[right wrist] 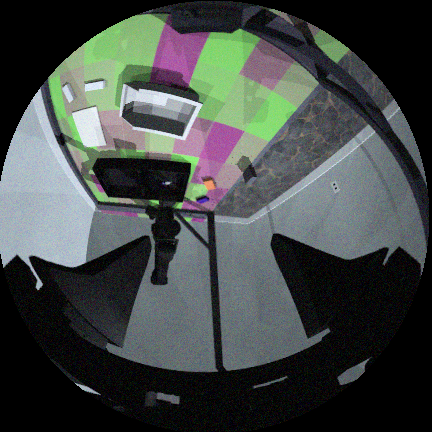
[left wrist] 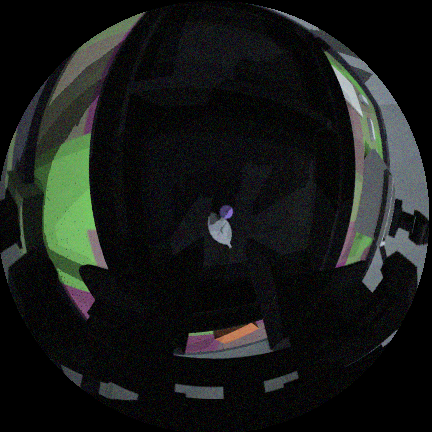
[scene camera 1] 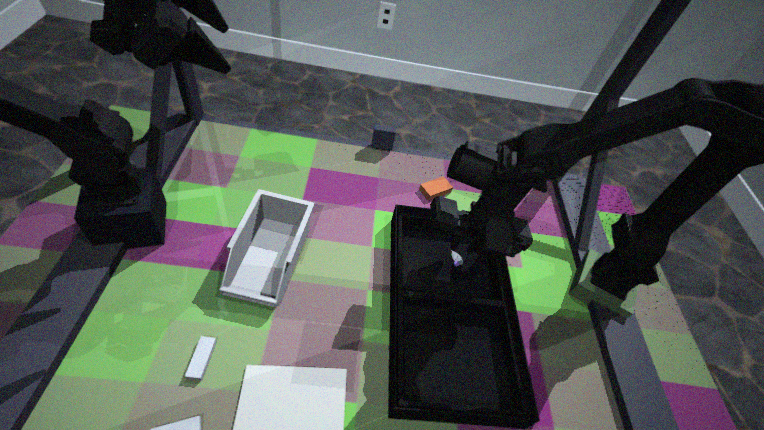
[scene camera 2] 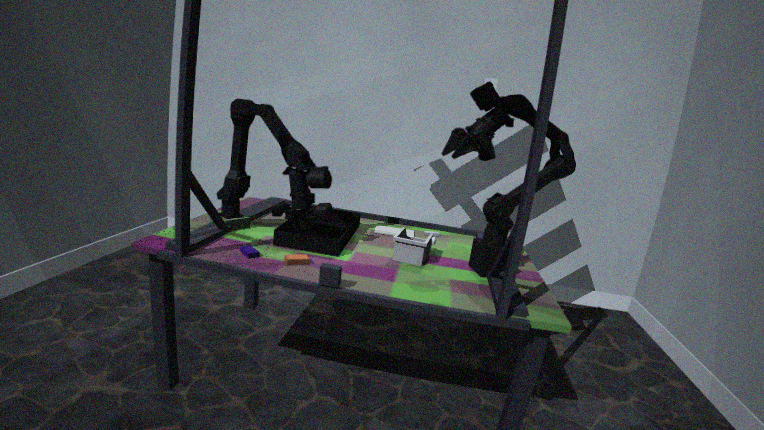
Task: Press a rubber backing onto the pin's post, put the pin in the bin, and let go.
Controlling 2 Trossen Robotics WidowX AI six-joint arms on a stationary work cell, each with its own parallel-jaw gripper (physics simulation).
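Places are measured from the left arm's base along level axes (x ahead, y left, z up), in centimetres.
Pixels of known places: left gripper, fingertip midpoint: (right wrist: 167, 186) (left wrist: 224, 243) (scene camera 1: 459, 250); right gripper, fingertip midpoint: (right wrist: 211, 241) (scene camera 1: 227, 49) (scene camera 2: 447, 156); left arm's base at its link origin: (scene camera 1: 610, 279) (scene camera 2: 230, 215); right arm's base at its link origin: (left wrist: 398, 218) (scene camera 1: 116, 191) (scene camera 2: 494, 243).
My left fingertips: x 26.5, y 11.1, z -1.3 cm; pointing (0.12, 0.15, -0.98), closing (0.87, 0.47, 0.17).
For each thing: its middle in the pictures, then the offset to it from my left fingertips.
- pin at the middle of its body: (left wrist: 221, 232) (scene camera 1: 457, 256) (right wrist: 166, 183) dx +0.0, dy +0.3, dz -1.5 cm
- black tray at the middle of its body: (left wrist: 258, 100) (scene camera 1: 451, 301) (scene camera 2: 321, 227) (right wrist: 141, 180) dx -3.3, dy +10.9, dz +0.0 cm
- small purple round piece at the middle of its body: (left wrist: 224, 210) dx -0.7, dy +2.0, dz -1.7 cm
- grey-white bin at the middle of its body: (scene camera 1: 269, 248) (right wrist: 156, 106) (left wrist: 378, 197) (scene camera 2: 414, 244) dx +28.1, dy +21.9, dz +1.1 cm
- orange block at the middle of its body: (left wrist: 235, 330) (scene camera 1: 436, 188) (scene camera 2: 296, 259) (right wrist: 209, 183) dx +11.6, dy -13.6, dz -1.7 cm
- blue block at the middle of its body: (scene camera 2: 249, 251) (right wrist: 202, 199) dx -0.4, dy -21.1, dz -1.8 cm
- dark block at the middle of its body: (scene camera 1: 383, 137) (scene camera 2: 330, 275) (right wrist: 249, 175) dx +28.5, dy -17.8, dz +0.6 cm
- white plate at the middle of its body: (scene camera 1: 293, 402) (left wrist: 343, 85) (right wrist: 88, 128) (scene camera 2: 394, 231) dx +9.2, dy +38.4, dz -2.3 cm
- white bar at the middle of its body: (scene camera 1: 201, 357) (right wrist: 94, 85) (left wrist: 371, 129) dx +24.3, dy +41.0, dz -1.9 cm
The pin (scene camera 1: 456, 256) (left wrist: 220, 230) (right wrist: 166, 183), a small pale leaf shape, lies in the black tray (scene camera 1: 394, 320) (scene camera 2: 307, 241). A small purple round piece (left wrist: 226, 212), which looks like the rubber backing, is at its upper end in the left wrist view; whether it is pressed onto the post cannot be told. My left gripper (left wrist: 224, 243) points down into the tray, fingers partly open around or just above the pin, holding nothing. My right gripper (scene camera 1: 227, 49) (scene camera 2: 449, 154) (right wrist: 211, 241) is wide open, empty and high up. The grey-white bin (scene camera 1: 248, 296) (scene camera 2: 410, 253) stands beside the tray.
An orange block (scene camera 1: 435, 188) (scene camera 2: 297, 259) and a blue block (scene camera 2: 249, 251) (right wrist: 202, 199) lie near the tray. A dark block (scene camera 1: 383, 138) (scene camera 2: 330, 275) is at the table edge. A white plate (scene camera 1: 291, 397) and a white bar (scene camera 1: 201, 357) lie near the bin.
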